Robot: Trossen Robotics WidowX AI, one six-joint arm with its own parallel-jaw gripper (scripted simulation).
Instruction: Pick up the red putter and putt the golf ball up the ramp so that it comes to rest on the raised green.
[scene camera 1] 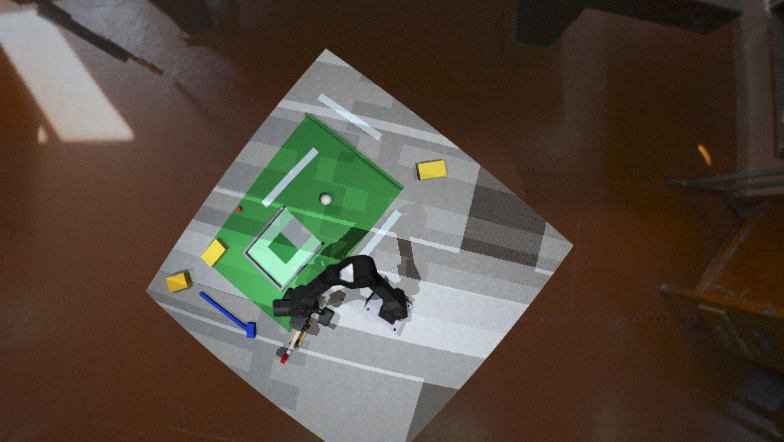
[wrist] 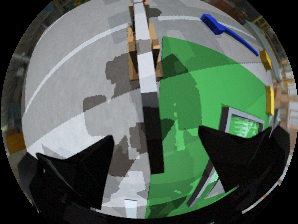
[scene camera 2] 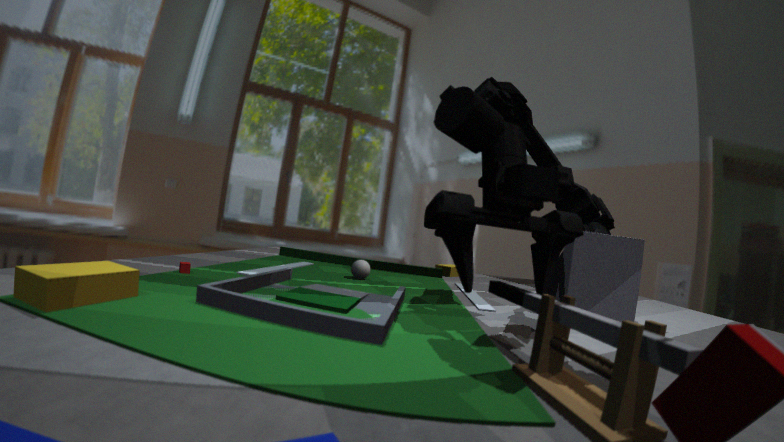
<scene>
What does my gripper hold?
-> Nothing.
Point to a green mat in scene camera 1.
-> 360,194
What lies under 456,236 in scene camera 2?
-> My gripper.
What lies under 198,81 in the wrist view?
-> A green mat.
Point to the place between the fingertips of my gripper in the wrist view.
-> At 156,135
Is my gripper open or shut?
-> Open.
</scene>
